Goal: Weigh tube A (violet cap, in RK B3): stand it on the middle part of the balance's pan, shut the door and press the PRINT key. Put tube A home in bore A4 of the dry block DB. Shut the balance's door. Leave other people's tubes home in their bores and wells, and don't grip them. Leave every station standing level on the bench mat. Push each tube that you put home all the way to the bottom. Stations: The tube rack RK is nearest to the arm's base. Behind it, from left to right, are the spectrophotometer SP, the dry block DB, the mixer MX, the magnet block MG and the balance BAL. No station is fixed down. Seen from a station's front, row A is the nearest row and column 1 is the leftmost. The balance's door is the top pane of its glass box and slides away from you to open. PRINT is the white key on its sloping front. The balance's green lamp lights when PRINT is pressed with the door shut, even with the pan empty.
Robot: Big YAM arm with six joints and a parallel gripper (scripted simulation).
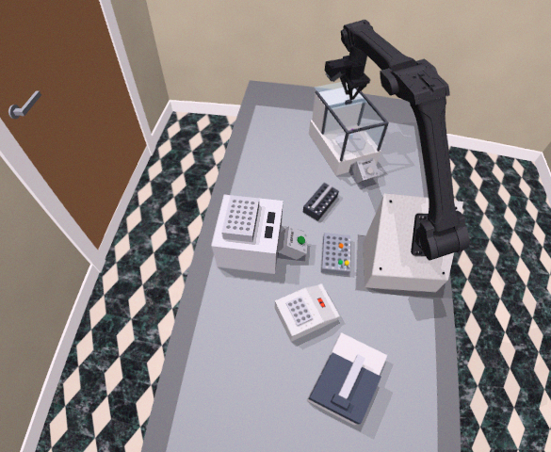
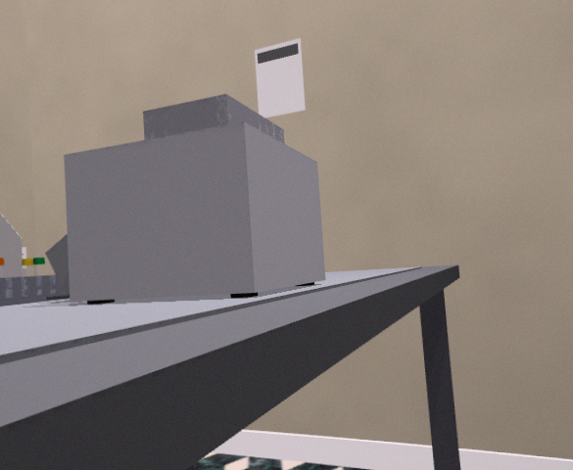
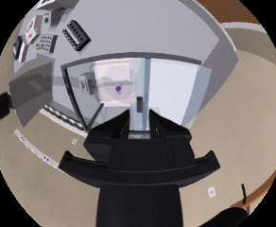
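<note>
Now: the balance door 1 cm ahead of my hand, 3 cm to the right of it and 4 cm below it. Round my hand: tube rack RK: 4 cm ahead, 50 cm to the left, 23 cm below; then black magnet block MG: 8 cm ahead, 30 cm to the left, 22 cm below; then white PRINT key: 9 cm behind, 19 cm to the left, 18 cm below.
</note>
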